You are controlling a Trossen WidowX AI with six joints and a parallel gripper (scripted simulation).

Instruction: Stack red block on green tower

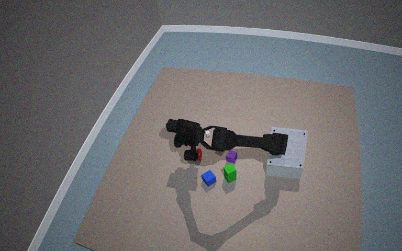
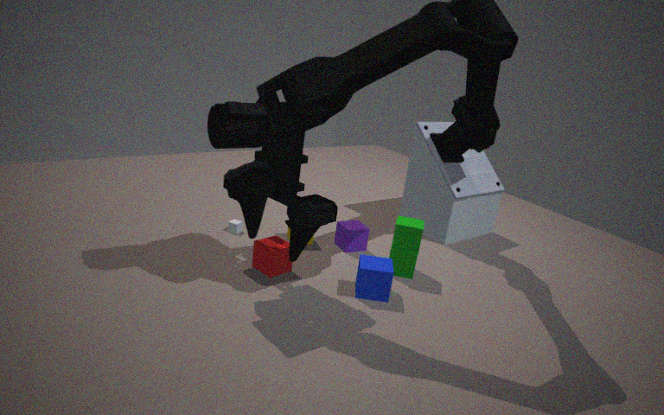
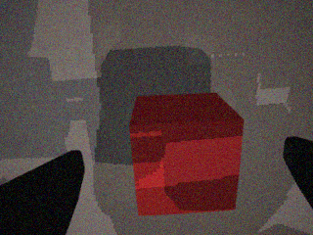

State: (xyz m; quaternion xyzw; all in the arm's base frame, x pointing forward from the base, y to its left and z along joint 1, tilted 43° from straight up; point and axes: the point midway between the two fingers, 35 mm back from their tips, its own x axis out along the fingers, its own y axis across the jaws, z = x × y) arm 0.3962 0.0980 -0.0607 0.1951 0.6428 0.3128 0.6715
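Now: the red block 10 mm below my gripper tip. Round my gripper tip: blue cube 120 mm to the left, 100 mm behind, 10 mm below; small white cube 150 mm to the right, 20 mm below, 20 mm behind; yellow block 110 mm behind, 80 mm to the right, 20 mm below.
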